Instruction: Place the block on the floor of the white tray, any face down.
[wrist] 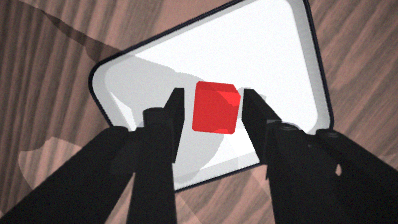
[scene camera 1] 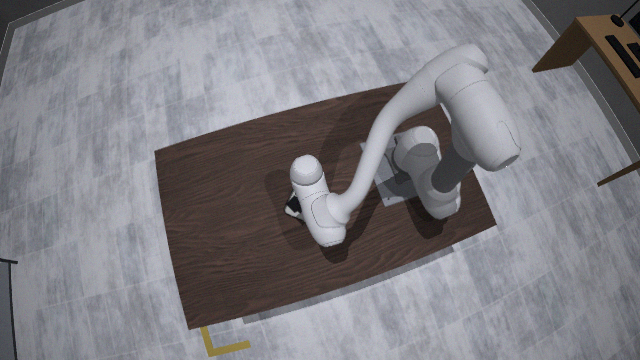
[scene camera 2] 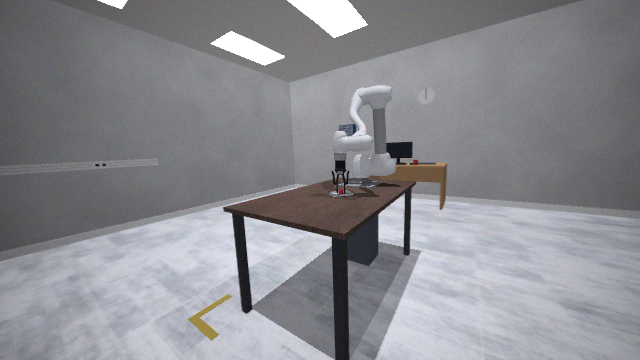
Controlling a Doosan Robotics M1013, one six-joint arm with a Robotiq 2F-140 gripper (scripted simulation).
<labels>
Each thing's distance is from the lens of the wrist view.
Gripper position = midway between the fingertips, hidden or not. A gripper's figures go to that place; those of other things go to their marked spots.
my gripper (wrist: 213,104): 17 cm
red block (wrist: 216,105): 15 cm
white tray (wrist: 278,56): 18 cm
The marked spots on the white tray and the red block are 7 cm apart.
</labels>
